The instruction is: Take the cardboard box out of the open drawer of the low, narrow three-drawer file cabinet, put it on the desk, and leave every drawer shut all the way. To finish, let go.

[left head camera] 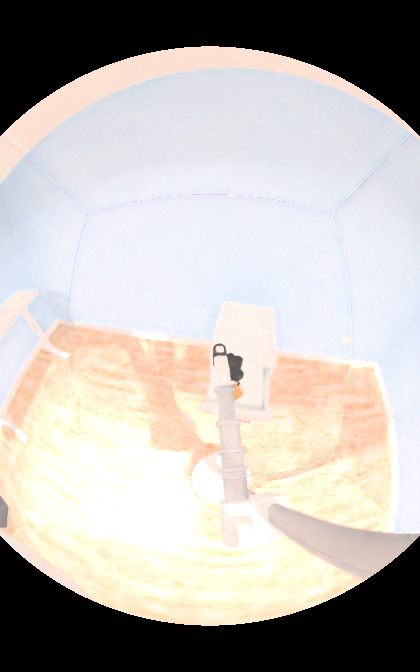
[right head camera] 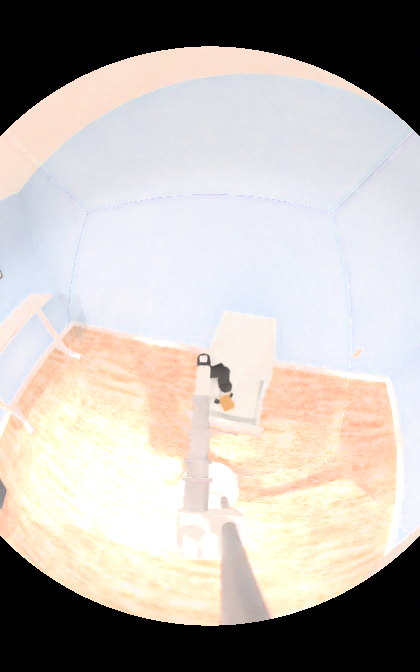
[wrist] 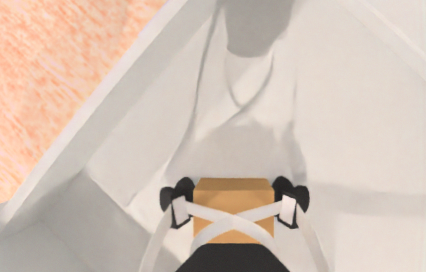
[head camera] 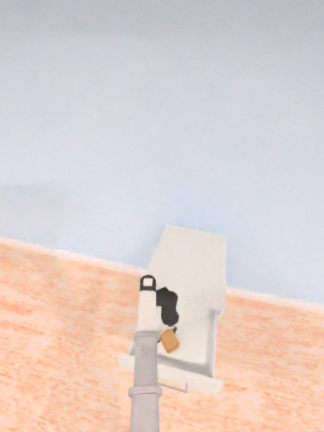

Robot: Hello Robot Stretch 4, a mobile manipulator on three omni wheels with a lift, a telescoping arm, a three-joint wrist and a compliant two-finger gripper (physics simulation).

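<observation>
The small orange-brown cardboard box is inside the open top drawer of the low white file cabinet. My gripper reaches down into the drawer and is shut on the box, with one black fingertip against each side in the wrist view. I cannot tell whether the box touches the drawer floor. The lower drawers are hidden beneath the open one.
The pale desk stands at the far left with slanting legs. The drawer's front panel and raised side walls surround the gripper. The cabinet stands near the back wall. My arm extends over the drawer's left side.
</observation>
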